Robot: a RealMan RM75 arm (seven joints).
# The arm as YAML. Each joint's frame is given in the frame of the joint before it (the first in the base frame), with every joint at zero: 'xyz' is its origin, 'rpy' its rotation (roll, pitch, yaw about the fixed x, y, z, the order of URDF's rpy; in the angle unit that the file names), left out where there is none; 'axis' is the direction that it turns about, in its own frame. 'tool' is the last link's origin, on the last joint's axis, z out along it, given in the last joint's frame.
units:
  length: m
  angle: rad
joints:
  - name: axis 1
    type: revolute
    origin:
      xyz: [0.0, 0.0, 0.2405]
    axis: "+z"
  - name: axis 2
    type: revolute
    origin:
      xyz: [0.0, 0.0, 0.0]
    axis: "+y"
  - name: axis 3
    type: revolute
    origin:
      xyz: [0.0, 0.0, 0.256]
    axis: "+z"
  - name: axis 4
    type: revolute
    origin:
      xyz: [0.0, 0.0, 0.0]
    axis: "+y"
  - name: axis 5
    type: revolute
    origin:
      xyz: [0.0, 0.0, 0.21]
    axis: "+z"
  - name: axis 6
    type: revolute
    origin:
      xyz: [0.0, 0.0, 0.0]
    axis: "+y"
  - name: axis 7
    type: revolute
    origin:
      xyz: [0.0, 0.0, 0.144]
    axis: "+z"
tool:
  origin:
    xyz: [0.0, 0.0, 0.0]
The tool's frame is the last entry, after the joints.
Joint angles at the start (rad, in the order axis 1, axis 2, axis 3, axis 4, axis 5, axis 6, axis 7):
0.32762 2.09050 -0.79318 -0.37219 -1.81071 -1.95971 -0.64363
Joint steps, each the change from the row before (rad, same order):
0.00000 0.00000 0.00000 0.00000 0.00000 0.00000 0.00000
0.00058 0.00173 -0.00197 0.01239 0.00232 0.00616 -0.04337
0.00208 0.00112 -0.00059 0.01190 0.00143 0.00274 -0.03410
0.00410 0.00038 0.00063 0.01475 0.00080 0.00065 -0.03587
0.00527 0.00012 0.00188 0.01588 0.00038 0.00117 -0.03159
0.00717 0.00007 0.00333 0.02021 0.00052 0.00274 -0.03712
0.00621 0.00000 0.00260 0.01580 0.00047 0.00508 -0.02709
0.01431 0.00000 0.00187 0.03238 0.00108 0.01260 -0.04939
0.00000 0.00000 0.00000 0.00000 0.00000 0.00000 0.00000
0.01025 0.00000 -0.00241 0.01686 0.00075 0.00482 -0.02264
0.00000 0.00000 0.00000 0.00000 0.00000 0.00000 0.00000
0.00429 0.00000 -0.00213 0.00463 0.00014 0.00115 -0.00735
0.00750 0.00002 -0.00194 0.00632 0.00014 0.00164 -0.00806
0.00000 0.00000 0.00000 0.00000 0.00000 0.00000 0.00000
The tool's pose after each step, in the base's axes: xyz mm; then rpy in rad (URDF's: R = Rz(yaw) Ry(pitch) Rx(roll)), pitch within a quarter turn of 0, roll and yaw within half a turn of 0. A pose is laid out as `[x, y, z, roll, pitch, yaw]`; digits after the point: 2 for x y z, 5 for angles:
[268.93, 207.64, -27.84, -2.25276, 0.06695, 1.32405]
[268.78, 206.84, -30.21, -2.24812, 0.03939, 1.34127]
[268.27, 206.25, -32.01, -2.24275, 0.01950, 1.35578]
[267.41, 205.77, -33.65, -2.23566, 0.00005, 1.37215]
[266.44, 205.59, -35.27, -2.22870, -0.01650, 1.38524]
[265.23, 205.66, -37.30, -2.22067, -0.03664, 1.39894]
[264.36, 206.13, -39.11, -2.21672, -0.05220, 1.40729]
[262.30, 207.28, -43.29, -2.21217, -0.07748, 1.42269]
[262.30, 207.28, -43.29, -2.21217, -0.07748, 1.42269]
[260.41, 208.09, -45.59, -2.21002, -0.08507, 1.43419]
[260.41, 208.09, -45.59, -2.21002, -0.08507, 1.43419]
[259.56, 208.52, -46.33, -2.21006, -0.08684, 1.44039]
[258.06, 209.61, -47.27, -2.20967, -0.08838, 1.44878]
[258.06, 209.61, -47.27, -2.20967, -0.08838, 1.44878]

